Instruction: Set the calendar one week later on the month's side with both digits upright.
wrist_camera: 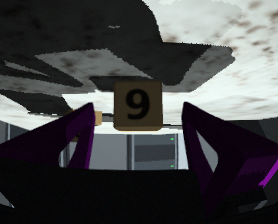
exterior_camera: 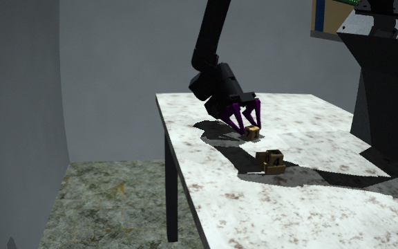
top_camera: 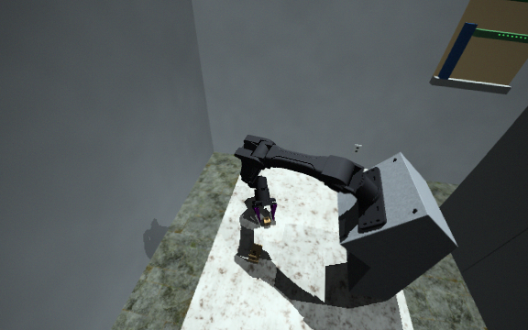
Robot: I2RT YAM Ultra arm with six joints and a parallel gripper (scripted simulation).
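My hand is 1 cm above the wooden digit cube.
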